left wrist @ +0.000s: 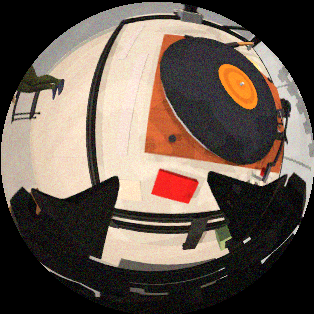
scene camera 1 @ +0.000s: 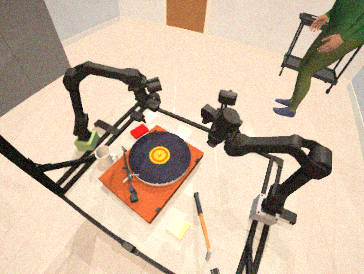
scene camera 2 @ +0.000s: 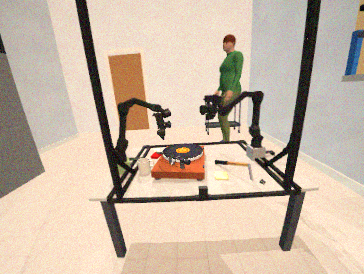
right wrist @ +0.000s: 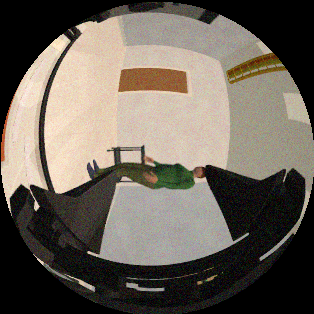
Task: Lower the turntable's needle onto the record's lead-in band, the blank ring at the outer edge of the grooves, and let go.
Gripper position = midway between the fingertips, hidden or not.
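Observation:
There's nothing in the left gripper point(left wrist: 164, 178), it's open and holds nothing, and it's the same with the right gripper point(right wrist: 161, 172): open, holding nothing.

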